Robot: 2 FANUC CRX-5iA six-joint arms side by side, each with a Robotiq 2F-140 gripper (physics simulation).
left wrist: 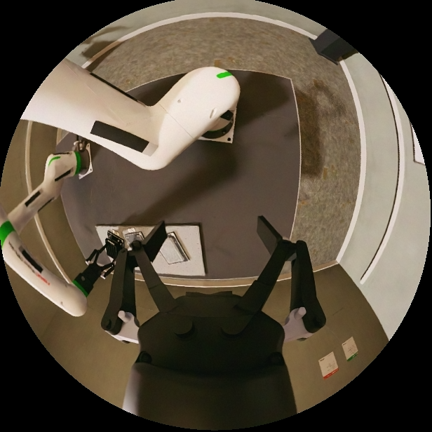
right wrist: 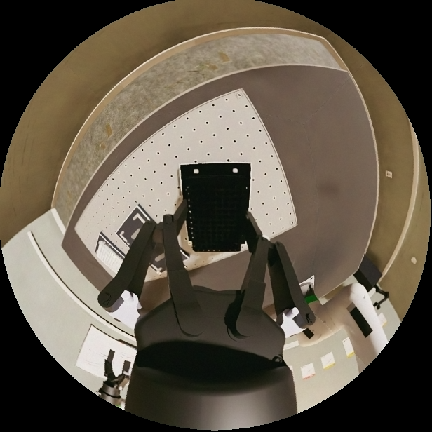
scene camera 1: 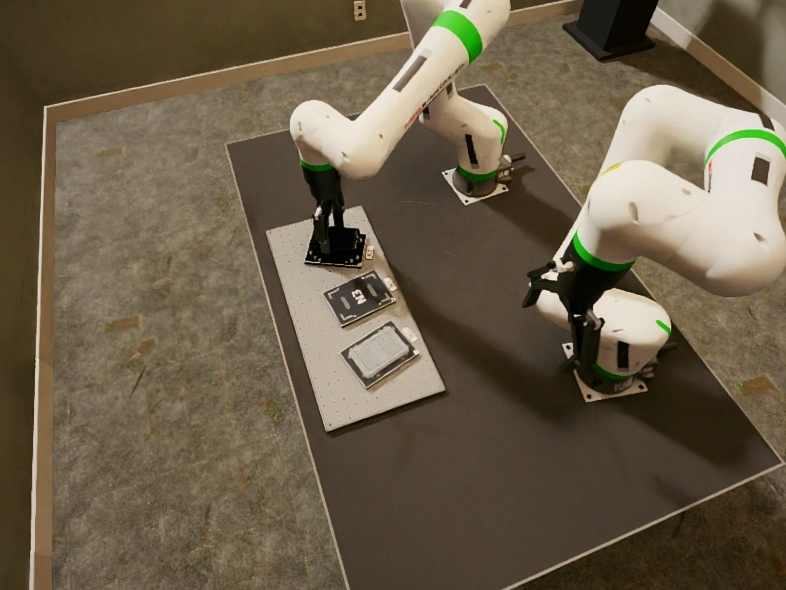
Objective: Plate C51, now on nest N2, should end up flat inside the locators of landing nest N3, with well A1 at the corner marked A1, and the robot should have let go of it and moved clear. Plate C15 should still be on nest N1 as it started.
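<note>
Black plate C51 is between the fingers of my right gripper, which is shut on it. The plate looks level and slightly raised above nest N2, whose two locators show past its far end in the right wrist view. Well A1 cannot be made out. Landing nest N3 bears no plate. Pale plate C15 lies on nest N1. My left gripper is open and empty, well away to the right of the nests.
The nests stand in a row on a pale perforated board on the dark table. N3 lies between N2 and N1. Small label blocks stand at the nests' right sides in the scene view. The left arm is over the table's right side.
</note>
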